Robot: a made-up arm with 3 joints. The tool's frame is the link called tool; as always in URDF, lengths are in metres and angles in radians.
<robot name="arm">
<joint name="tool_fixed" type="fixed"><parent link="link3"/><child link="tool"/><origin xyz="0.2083 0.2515 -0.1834" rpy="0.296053 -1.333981 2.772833"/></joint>
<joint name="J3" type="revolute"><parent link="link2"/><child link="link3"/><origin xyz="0.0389 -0.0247 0.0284" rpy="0.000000 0.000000 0.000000"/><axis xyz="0.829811 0.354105 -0.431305"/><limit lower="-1.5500" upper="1.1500" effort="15" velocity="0.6"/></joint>
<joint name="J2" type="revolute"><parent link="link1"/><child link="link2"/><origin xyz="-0.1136 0.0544 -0.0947" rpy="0.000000 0.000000 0.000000"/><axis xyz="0 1 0"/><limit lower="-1.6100" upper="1.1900" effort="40" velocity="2.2"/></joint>
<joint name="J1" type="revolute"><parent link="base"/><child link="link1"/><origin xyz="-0.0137 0.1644 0.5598" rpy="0.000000 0.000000 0.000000"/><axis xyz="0 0 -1"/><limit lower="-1.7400" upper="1.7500" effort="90" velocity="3"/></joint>
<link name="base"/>
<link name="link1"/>
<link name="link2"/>
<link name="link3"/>
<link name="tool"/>
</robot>
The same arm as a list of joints. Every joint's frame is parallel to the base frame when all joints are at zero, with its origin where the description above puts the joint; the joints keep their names.
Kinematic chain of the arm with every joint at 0, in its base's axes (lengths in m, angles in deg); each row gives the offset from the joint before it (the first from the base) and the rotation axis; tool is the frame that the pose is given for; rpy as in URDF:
J1: xyz -0.0137 0.1644 0.5598 axis -z
J2: xyz -0.1136 0.0544 -0.0947 axis +y
J3: xyz 0.0389 -0.0247 0.0284 axis 0.829811 0.354105 -0.431305
tool: xyz 0.2083 0.2515 -0.1834 rpy 16.96 -76.43 158.87
Joint limits (deg, base to tool): -99.69..100.27 -92.25..68.18 -88.81..65.89

